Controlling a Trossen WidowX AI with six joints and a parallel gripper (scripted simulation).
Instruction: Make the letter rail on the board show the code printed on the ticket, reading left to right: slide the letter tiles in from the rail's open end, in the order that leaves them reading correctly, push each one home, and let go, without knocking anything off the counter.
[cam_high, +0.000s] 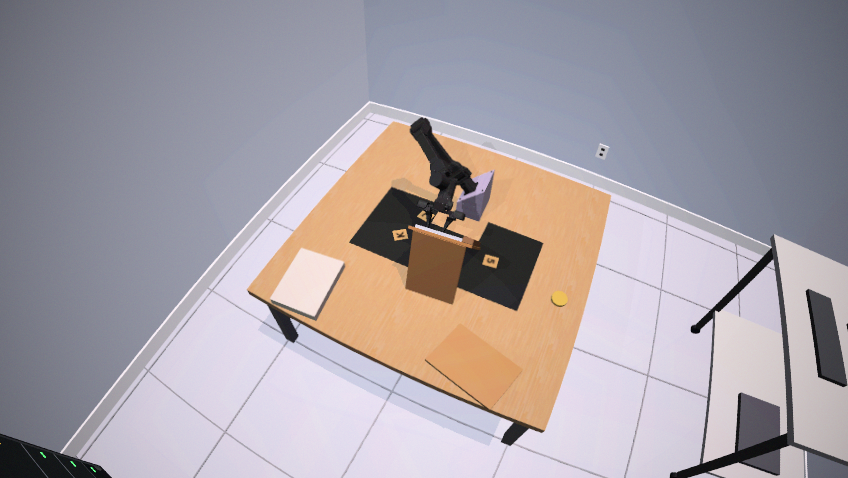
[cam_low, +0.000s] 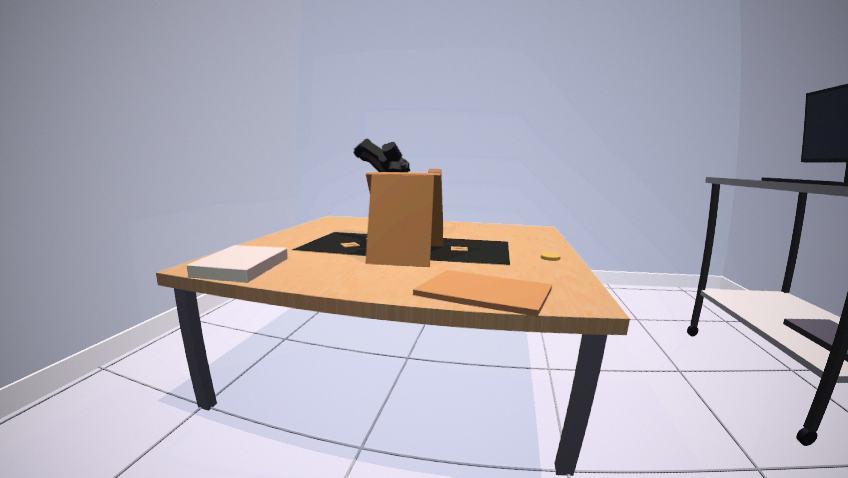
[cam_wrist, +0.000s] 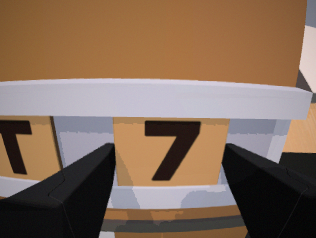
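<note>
The white ticket is 80 mm to the left of my gripper tip, 80 mm below it and 60 mm behind it. From my gripper tip the other things lie so: thin panel 400 mm ahead, 300 mm to the left, 170 mm below; white slab 430 mm to the right, 300 mm ahead, 160 mm below.
</note>
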